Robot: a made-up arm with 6 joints.
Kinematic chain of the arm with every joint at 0, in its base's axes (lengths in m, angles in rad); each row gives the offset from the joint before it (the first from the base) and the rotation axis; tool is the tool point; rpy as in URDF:
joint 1: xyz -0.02 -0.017 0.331 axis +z
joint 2: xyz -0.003 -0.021 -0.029 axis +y
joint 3: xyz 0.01 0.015 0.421 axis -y
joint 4: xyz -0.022 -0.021 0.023 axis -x
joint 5: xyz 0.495 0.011 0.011 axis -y
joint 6: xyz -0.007 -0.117 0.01 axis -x
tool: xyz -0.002 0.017 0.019 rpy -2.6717 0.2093 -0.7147
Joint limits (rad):
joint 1: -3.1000..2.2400
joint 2: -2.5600..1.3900
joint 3: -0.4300..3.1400
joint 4: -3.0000..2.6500
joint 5: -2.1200..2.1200
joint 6: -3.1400..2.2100
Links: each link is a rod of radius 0.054 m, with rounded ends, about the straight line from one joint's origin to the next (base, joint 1, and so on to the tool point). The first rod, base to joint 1, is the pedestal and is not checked.
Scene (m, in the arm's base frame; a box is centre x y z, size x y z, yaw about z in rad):
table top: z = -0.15
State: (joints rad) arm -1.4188 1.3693 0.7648 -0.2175 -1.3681 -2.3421
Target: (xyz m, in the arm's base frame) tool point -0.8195 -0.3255 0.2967
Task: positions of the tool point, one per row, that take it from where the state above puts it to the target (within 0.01 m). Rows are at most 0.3 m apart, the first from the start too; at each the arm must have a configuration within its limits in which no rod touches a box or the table.
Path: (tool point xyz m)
1: -0.2934 -0.8123 0.1609
2: -0.5139 -0.7072 0.2058
3: -0.6951 -0.5402 0.2511
4: -0.8195 -0.3255 0.2967

